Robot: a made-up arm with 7 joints.
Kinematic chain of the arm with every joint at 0, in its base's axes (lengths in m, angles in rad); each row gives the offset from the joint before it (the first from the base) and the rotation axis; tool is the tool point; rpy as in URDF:
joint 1: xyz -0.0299 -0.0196 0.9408 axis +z
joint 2: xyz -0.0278 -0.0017 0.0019 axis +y
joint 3: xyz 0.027 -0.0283 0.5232 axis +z
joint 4: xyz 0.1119 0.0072 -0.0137 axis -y
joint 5: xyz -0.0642 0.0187 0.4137 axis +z
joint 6: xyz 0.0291 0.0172 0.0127 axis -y
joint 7: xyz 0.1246 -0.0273 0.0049 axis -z
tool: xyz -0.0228 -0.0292 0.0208 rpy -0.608 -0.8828 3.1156
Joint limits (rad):
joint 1: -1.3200..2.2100
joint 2: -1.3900..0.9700
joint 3: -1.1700..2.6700
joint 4: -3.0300..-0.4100
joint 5: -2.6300..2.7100
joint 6: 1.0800..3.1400
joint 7: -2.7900..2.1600
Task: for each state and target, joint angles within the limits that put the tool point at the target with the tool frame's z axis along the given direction. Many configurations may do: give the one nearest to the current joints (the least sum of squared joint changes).
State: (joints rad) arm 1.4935 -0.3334 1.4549 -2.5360 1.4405 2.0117 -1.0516
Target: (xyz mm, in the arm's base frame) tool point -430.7 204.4 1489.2 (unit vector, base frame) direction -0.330 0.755 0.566
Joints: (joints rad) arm 1.5855 -0.5627 0.7090 -1.9429 1.1157 1.5609 -0.9953
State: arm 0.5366 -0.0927 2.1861 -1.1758 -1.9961 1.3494 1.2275
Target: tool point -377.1 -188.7 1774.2 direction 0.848 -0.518 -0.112
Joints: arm 1.0803 0.2858 2.6700 -1.2902 -2.4806 1.5110 1.4077
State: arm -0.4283 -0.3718 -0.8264 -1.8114 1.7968 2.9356 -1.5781
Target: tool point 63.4 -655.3 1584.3 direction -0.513 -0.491 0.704
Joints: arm -0.3517 -0.1348 -0.8836 -1.5033 1.2864 1.9856 -1.4221
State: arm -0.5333 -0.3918 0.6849 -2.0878 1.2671 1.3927 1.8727
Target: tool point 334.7 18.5 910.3 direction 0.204 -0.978 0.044
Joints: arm -0.6555 0.3275 0.6749 -2.6461 0.5078 1.0800 1.4180
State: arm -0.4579 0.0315 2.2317 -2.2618 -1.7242 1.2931 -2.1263
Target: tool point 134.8 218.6 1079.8 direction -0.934 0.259 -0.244
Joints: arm -1.2186 0.9645 2.2906 -2.8705 -1.3433 1.3867 -1.9007
